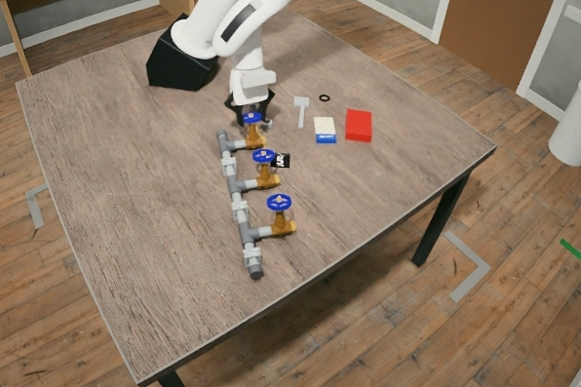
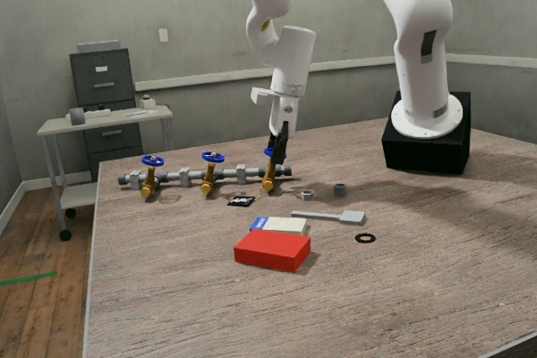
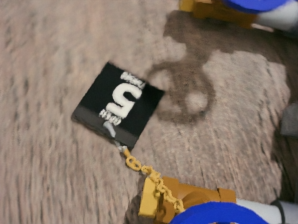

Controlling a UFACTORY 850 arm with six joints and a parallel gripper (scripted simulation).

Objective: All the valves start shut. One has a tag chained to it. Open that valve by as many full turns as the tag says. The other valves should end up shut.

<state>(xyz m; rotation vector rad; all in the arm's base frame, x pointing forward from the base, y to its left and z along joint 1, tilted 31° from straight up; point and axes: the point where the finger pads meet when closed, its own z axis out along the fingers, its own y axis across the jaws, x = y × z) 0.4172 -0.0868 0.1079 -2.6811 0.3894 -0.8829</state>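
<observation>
Right now the grey hex nut is 50 mm behind my hand, 90 mm to the left of it and 90 mm below it. The rest, counted from my hand: grey cap: 130 mm behind, 90 mm to the left, 100 mm below; grey t-shaped tool: 50 mm behind, 230 mm to the left, 100 mm below; black tag: 100 mm ahead, 40 mm to the left, 100 mm below.
</observation>
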